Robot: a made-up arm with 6 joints.
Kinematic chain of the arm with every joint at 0, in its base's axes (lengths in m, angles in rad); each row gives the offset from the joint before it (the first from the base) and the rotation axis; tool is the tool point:
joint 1: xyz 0 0 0.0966 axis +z
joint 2: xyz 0 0.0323 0 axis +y
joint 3: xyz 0 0 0.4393 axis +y
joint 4: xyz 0 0 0.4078 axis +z
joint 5: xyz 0 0 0 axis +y
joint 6: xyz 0 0 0.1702 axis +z
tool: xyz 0 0 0
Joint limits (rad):
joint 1: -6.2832..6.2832
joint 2: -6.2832..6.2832
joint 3: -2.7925..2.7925
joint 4: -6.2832..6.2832
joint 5: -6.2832..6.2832
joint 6: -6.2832..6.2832
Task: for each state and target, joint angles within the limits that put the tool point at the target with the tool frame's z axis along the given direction. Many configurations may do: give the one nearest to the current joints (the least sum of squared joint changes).
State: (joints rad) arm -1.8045 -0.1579 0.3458 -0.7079 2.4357 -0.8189
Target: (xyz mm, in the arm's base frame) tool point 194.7 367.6 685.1 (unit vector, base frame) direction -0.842 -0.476 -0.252
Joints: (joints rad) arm -2.1590 -0.8014 0.1561 -0.6814 2.3758 -0.8189
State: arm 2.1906 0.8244 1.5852 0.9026 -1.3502 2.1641
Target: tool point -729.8 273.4 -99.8 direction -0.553 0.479 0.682
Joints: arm 2.7998 1.5075 1.0501 0.2744 -1.7652 2.1641
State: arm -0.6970 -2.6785 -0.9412 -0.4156 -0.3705 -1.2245
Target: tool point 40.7 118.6 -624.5 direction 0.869 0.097 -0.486
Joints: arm -0.5413 -2.2614 -1.3766 -0.9501 -0.7106 -1.2245
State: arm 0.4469 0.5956 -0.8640 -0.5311 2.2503 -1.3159
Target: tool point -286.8 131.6 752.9 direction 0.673 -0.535 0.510
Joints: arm -0.4361 -0.1682 -1.0616 -0.2581 2.2364 -1.3159
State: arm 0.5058 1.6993 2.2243 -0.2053 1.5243 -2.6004
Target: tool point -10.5 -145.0 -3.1 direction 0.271 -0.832 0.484
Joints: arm 0.6655 2.2065 2.7002 -1.1014 1.1719 -2.6004
